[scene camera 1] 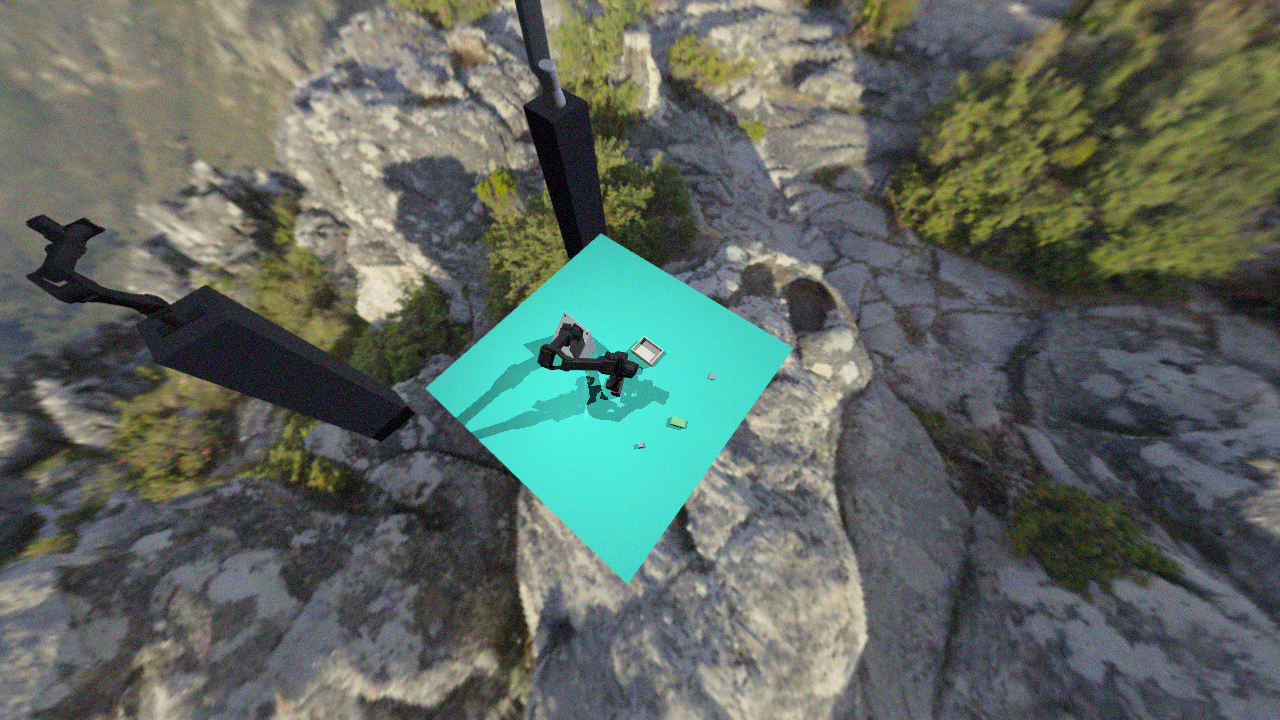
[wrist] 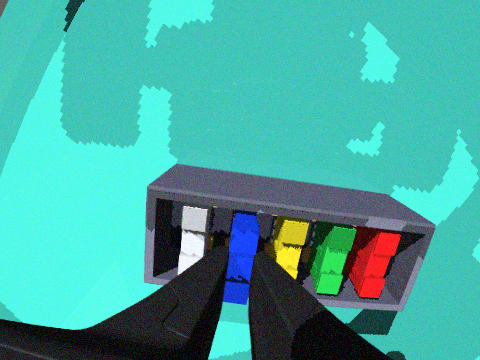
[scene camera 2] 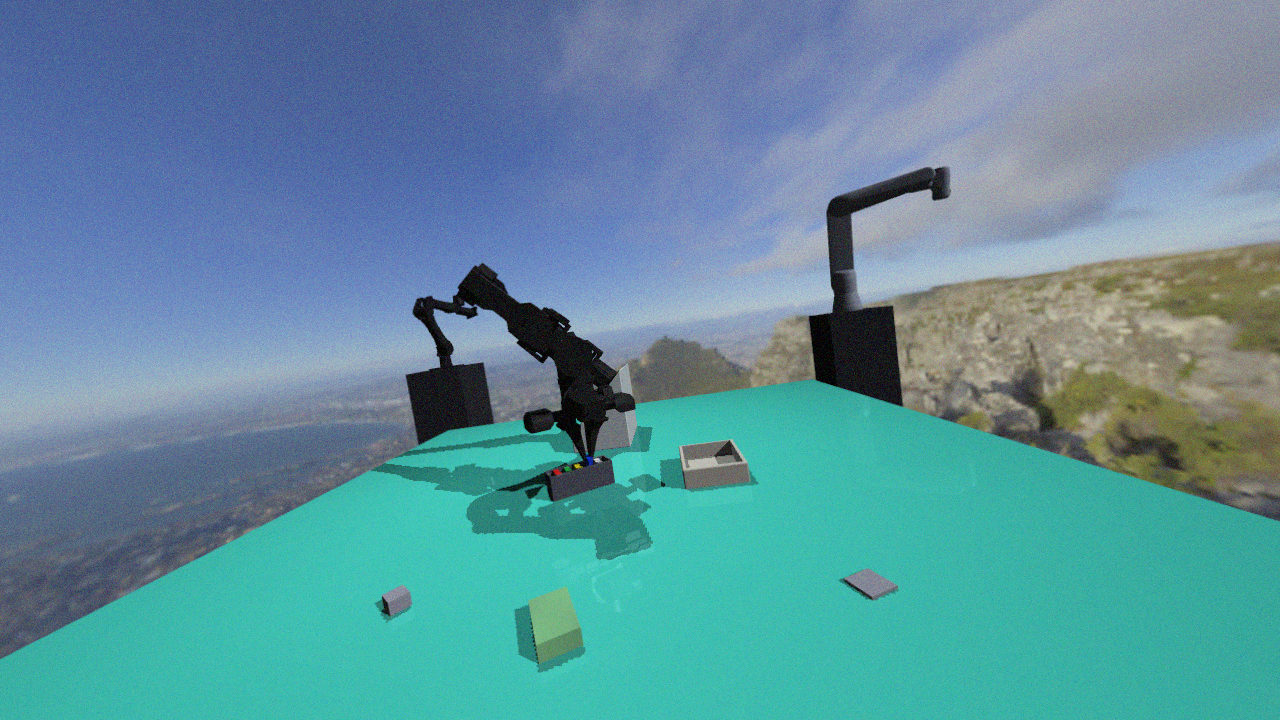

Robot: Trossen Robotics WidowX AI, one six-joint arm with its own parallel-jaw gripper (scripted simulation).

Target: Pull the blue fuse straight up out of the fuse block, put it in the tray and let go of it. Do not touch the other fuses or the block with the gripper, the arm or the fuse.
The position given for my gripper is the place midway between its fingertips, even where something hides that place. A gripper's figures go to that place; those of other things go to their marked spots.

My gripper (wrist: pixel 240 260) is 0.10 m from the lens. A blue fuse (wrist: pixel 245 230): 0.09 m from the lens.
